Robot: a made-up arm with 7 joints. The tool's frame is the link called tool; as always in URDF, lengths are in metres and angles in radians. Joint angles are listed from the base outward. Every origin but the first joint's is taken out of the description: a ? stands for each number. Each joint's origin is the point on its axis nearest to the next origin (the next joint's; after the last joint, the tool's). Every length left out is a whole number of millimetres.
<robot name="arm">
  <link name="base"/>
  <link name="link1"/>
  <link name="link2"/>
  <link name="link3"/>
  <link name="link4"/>
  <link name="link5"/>
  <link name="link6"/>
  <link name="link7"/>
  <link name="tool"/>
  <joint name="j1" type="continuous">
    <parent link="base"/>
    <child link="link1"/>
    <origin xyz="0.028 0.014 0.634"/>
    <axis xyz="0 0 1"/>
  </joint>
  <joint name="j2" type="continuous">
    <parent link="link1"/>
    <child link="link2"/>
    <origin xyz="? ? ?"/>
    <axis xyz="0 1 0"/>
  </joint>
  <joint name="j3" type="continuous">
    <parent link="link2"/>
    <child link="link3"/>
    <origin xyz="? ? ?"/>
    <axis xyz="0 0 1"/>
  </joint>
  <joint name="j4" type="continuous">
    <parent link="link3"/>
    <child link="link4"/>
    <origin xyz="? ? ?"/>
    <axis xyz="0 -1 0"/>
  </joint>
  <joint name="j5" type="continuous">
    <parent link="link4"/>
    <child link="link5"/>
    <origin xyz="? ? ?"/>
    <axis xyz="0 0 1"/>
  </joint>
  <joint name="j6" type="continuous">
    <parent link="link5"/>
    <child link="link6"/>
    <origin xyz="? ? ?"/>
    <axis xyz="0 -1 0"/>
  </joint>
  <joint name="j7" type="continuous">
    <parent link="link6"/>
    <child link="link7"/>
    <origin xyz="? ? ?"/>
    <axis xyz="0 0 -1"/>
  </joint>
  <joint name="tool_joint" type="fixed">
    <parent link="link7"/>
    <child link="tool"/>
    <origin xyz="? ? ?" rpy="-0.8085 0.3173 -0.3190"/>
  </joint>
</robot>
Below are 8 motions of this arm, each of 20 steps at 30 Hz.
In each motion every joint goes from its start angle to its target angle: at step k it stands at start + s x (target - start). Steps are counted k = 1, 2, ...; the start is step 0. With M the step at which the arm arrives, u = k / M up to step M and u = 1 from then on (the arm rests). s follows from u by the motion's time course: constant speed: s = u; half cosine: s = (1 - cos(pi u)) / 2; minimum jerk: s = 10 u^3 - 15 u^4 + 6 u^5.
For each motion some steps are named. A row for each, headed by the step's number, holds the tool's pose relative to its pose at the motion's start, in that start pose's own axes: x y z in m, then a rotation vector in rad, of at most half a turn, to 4 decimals.
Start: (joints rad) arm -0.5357 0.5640 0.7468 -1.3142 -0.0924 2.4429 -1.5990
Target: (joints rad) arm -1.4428 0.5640 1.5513 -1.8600 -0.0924 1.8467 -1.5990
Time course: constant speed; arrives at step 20
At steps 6, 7, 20:
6: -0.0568 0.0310 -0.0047 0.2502 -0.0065 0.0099
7: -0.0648 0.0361 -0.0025 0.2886 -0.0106 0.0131
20: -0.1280 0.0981 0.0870 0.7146 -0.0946 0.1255

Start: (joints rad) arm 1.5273 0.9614 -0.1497 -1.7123 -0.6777 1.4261 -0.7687
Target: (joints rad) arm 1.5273 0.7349 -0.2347 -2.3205 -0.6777 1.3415 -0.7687
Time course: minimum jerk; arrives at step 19
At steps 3, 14, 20:
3: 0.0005 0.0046 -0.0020 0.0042 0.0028 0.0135
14: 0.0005 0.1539 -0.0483 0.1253 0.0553 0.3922
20: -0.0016 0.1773 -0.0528 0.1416 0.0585 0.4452

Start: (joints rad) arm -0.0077 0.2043 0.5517 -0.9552 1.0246 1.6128 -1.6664
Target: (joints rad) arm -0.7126 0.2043 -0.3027 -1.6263 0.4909 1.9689 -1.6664
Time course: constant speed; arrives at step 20
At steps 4, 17, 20:
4: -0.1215 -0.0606 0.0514 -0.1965 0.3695 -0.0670
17: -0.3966 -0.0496 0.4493 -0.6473 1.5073 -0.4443
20: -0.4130 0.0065 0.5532 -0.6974 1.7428 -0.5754

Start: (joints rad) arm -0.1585 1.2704 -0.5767 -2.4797 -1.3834 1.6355 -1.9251
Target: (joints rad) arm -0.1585 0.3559 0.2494 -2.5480 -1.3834 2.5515 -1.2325
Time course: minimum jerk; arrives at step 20
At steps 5, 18, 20:
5: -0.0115 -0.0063 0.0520 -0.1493 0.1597 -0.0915
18: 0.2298 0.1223 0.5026 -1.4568 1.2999 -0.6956
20: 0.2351 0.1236 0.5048 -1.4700 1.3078 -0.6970

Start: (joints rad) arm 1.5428 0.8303 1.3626 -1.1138 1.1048 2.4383 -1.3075
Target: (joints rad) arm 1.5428 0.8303 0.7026 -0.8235 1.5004 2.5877 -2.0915
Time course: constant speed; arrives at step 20
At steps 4, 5, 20:
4: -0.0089 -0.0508 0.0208 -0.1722 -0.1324 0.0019
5: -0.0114 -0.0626 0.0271 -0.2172 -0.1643 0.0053
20: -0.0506 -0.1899 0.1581 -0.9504 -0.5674 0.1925

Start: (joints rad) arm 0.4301 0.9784 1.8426 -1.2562 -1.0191 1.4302 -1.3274
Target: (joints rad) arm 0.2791 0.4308 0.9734 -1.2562 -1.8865 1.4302 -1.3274
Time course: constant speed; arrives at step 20
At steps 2, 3, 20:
2: -0.0078 0.0012 -0.0049 -0.0123 0.1668 0.0790
3: -0.0129 0.0018 -0.0066 -0.0181 0.2500 0.1193
20: -0.1707 -0.0015 0.0787 0.0020 1.6161 0.8804

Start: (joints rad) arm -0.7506 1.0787 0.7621 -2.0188 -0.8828 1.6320 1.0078
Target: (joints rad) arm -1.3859 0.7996 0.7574 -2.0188 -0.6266 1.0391 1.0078
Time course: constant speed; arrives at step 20
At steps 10, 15, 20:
10: 0.0668 -0.0664 -0.1805 -0.0112 0.4411 0.0611
15: 0.0730 -0.0824 -0.2781 -0.0157 0.6525 0.1362
20: 0.0606 -0.0876 -0.3732 -0.0172 0.8524 0.2397

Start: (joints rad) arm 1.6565 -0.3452 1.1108 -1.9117 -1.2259 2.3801 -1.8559
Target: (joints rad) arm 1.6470 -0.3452 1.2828 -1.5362 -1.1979 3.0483 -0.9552
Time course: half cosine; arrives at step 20
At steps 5, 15, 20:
5: -0.0221 -0.0244 0.0167 -0.0845 0.1548 -0.1182
15: -0.1049 -0.1054 0.1404 -0.5524 0.6836 -0.8224
20: -0.1156 -0.1129 0.1714 -0.6583 0.7372 -0.9892

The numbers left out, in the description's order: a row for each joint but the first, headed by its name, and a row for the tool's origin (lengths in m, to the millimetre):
j2: 0.009 -0.008 0.000
j3: 0.006 0.000 0.391
j4: 0.096 0.010 0.000
j5: -0.070 0.000 0.178
j6: -0.010 -0.020 0.000
j7: 0.167 0.000 -0.023
tool: -0.003 -0.004 0.000

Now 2 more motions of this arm.
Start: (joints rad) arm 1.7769 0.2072 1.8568 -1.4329 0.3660 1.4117 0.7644
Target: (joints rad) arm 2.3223 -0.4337 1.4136 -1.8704 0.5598 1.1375 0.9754
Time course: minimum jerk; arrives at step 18
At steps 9, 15, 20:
9: 0.0033 0.1851 -0.0866 -0.3778 0.2479 -0.2367
15: -0.0233 0.2716 -0.2001 -0.5769 0.3837 -0.5185
20: -0.0262 0.2752 -0.2091 -0.5854 0.3907 -0.5401

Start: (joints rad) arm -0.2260 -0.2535 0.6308 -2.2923 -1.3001 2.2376 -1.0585
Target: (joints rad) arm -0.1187 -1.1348 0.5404 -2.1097 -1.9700 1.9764 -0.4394
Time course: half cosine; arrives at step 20
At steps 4, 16, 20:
4: -0.0211 -0.0109 0.0238 -0.0549 0.1455 0.0180
16: -0.1568 -0.0535 0.2860 -0.6221 1.4156 0.0211
20: -0.1659 -0.0517 0.3239 -0.7037 1.5646 0.0102

